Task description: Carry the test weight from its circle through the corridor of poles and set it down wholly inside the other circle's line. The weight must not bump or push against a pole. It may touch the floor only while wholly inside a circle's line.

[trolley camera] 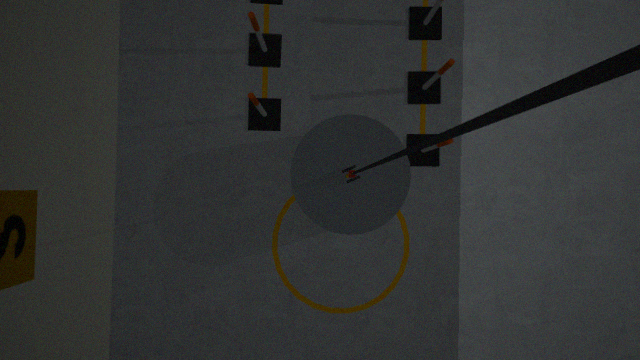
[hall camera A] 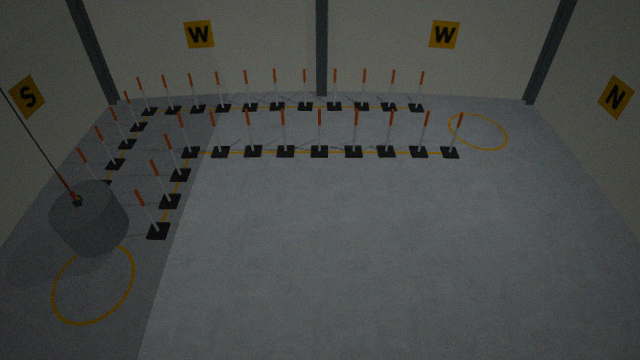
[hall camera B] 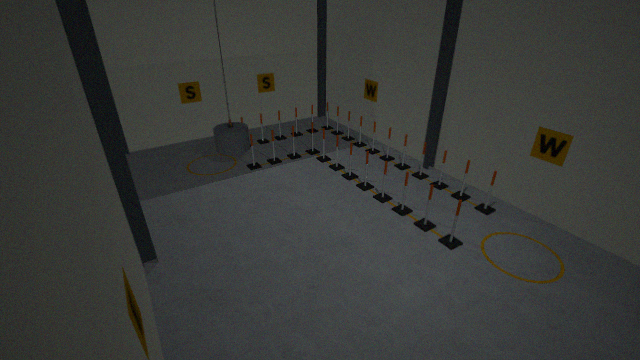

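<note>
The grey test weight [hall camera A: 95,227] [hall camera B: 231,140] [trolley camera: 340,210] hangs upright on the crane hook [hall camera A: 76,198] [hall camera B: 230,123] [trolley camera: 351,175], raised off the floor. Its start circle [hall camera A: 80,324] [hall camera B: 210,175] [trolley camera: 342,311] lies partly beneath it; the weight overhangs the line on the corridor side. In the trolley view the weight's right rim overlaps the base of the right row's end pole [trolley camera: 445,143]; the left row's end pole [trolley camera: 257,105] stands apart, ahead and left. Hall camera A hides that left pole behind the weight. The other circle [hall camera A: 506,137] [hall camera B: 540,282] lies at the corridor's far end.
Two rows of orange-tipped poles on black bases run along the S wall, bend at the corner and continue along the W wall. The inner row's corner pole [hall camera A: 186,140] marks the bend. An S sign [trolley camera: 17,240] is on the wall left of the weight.
</note>
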